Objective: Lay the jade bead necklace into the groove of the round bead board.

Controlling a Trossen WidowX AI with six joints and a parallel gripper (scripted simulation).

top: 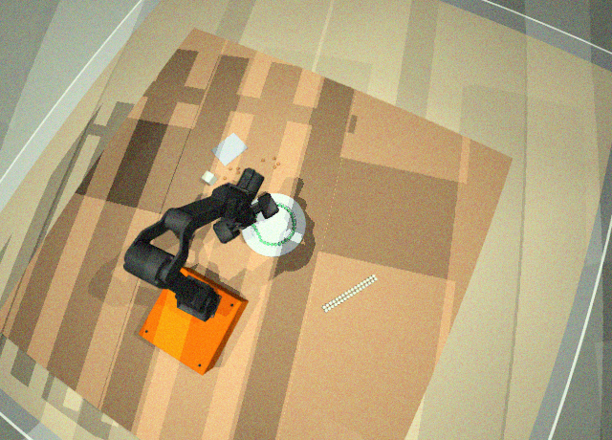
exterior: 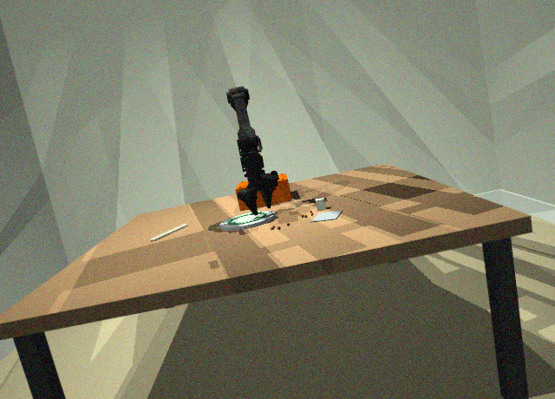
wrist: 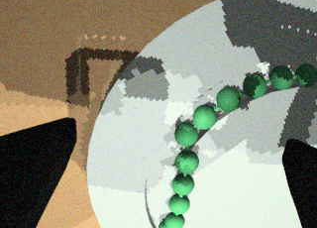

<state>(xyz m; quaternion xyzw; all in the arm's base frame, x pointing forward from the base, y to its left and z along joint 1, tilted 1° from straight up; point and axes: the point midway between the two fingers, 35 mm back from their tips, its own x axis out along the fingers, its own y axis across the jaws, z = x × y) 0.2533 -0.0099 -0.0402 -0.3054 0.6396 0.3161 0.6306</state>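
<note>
Now: gripper tip 3 cm short of the round bead board, 6 cm to the left of it and 1 cm above it. Round my gripper tip: grey flat plate 22 cm ahead, 18 cm to the left, 2 cm below; small white cube 9 cm ahead, 19 cm to the left.
</note>
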